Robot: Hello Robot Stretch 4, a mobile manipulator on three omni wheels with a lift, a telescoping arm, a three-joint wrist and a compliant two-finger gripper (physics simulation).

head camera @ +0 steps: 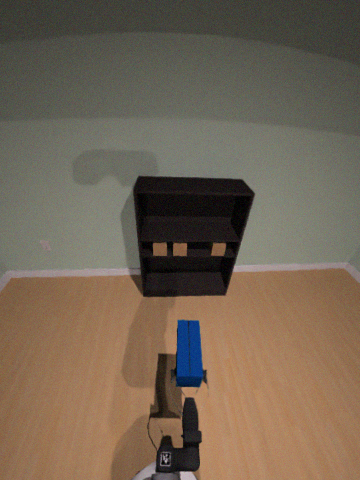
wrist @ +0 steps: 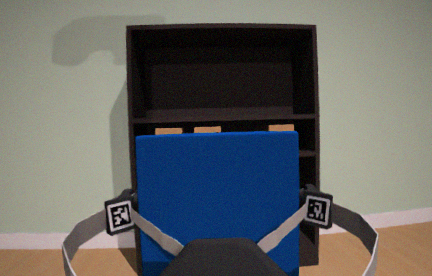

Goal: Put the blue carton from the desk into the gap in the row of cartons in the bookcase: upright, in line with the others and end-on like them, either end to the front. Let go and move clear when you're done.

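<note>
The blue carton (head camera: 189,350) (wrist: 217,190) is held up in front of the bookcase, upright, its long side pointing toward the bookcase. My gripper (head camera: 189,376) (wrist: 218,210) is shut on the near end of the carton, one finger on each side. The dark bookcase (head camera: 190,186) (wrist: 222,120) stands apart from the carton against the wall. Its middle shelf holds a row of tan cartons: a left one (head camera: 160,249) (wrist: 168,131), a second one (head camera: 180,249) (wrist: 207,130) and a right one (head camera: 218,249) (wrist: 281,128). The gap lies between the second and the right one. In the wrist view the blue carton hides their lower parts.
The bookcase has an upper compartment above the row and a low compartment beneath it. The green wall (head camera: 300,200) (wrist: 370,125) stands behind, with a white baseboard (head camera: 75,273) (wrist: 30,240). Wood floor (head camera: 280,350) lies between the robot and the bookcase.
</note>
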